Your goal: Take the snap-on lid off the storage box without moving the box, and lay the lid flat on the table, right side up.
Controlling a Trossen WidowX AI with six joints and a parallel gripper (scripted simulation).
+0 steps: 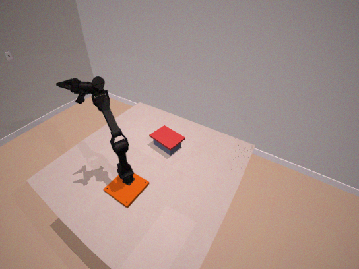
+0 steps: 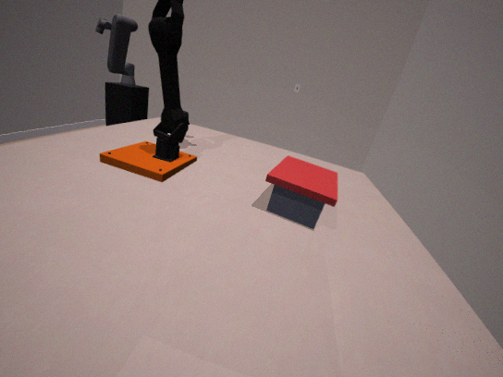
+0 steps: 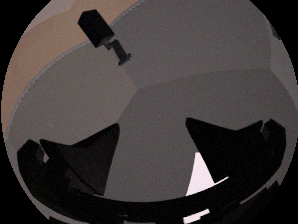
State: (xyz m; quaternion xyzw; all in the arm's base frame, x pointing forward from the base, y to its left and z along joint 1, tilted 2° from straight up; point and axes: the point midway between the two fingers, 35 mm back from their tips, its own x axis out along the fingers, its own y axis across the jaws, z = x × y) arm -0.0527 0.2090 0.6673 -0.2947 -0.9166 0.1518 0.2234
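My gripper tip is 50 cm short of the red lid, 31 cm to the left of it and 59 cm above it. Also, from my gripper tip: storage box 50 cm ahead, 31 cm to the right, 64 cm below.
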